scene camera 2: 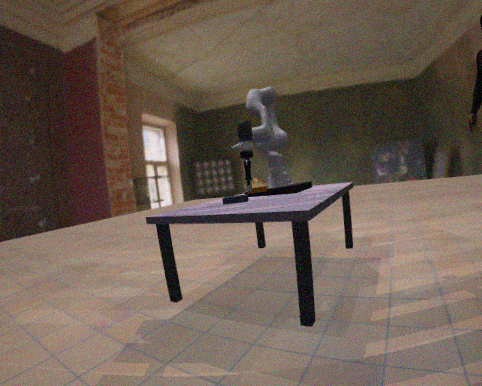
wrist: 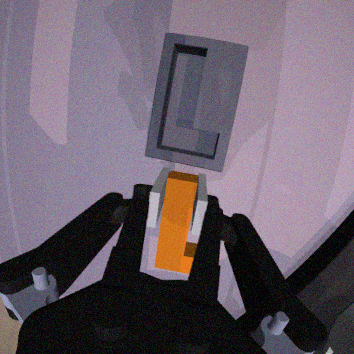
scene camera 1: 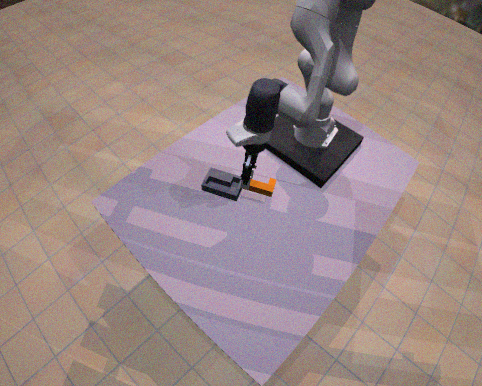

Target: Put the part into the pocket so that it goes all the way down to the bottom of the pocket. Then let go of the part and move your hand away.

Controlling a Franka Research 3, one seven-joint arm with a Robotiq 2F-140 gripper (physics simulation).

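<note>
The orange L-shaped part [scene camera 1: 261,187] [scene camera 2: 258,189] [wrist: 176,220] is held by one end, its long arm between the finger pads. My gripper [scene camera 1: 246,184] [scene camera 2: 248,191] [wrist: 181,183] is shut on it. The grey block with the L-shaped pocket [scene camera 1: 215,188] [scene camera 2: 235,199] [wrist: 232,100] lies on the table, beside the gripper on the side away from the robot base. The pocket is empty, and its floor shows in the wrist view. The part is outside the block, close to its near short end; its exact height over the table is hard to tell.
The robot's black base plate [scene camera 1: 320,170] [scene camera 2: 300,188] lies on the table behind the part, on the side away from the block. The lilac table top [scene camera 1: 260,280] [scene camera 2: 280,207] carries the block and the base plate, with shadows across it.
</note>
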